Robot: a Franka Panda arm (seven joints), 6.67 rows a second.
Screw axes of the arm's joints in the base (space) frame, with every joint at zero. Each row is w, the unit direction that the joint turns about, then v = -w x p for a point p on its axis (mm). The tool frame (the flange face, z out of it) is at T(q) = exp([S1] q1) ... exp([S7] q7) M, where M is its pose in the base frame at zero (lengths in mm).
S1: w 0 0 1 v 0 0 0
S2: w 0 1 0 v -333 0 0
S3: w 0 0 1 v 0 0 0
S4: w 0 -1 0 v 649 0 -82.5
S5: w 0 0 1 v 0 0 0
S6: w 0 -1 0 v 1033 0 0
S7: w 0 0 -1 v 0 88 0
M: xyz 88 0 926 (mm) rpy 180 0 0 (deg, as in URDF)
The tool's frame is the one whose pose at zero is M.
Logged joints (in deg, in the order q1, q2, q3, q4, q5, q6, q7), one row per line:
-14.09, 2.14, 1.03, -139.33, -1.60, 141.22, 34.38
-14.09, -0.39, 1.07, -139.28, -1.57, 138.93, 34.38
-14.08, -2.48, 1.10, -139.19, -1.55, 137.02, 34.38
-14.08, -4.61, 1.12, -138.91, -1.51, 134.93, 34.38
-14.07, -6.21, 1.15, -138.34, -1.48, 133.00, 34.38
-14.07, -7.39, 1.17, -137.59, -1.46, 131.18, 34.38
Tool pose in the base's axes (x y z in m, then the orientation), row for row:
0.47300, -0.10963, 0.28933, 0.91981, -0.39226, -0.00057, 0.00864
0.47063, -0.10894, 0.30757, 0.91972, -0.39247, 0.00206, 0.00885
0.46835, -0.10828, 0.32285, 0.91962, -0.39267, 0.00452, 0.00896
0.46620, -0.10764, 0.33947, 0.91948, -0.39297, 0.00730, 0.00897
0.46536, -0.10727, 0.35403, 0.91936, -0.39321, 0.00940, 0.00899
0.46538, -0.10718, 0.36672, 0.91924, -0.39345, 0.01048, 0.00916
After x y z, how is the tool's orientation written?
As a quaternion, x y z w.
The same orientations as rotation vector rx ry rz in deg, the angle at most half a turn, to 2 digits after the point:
164.66, -70.22, -0.10
164.62, -70.25, 0.37
164.59, -70.28, 0.81
164.57, -70.33, 1.31
164.54, -70.38, 1.68
164.51, -70.41, 1.88

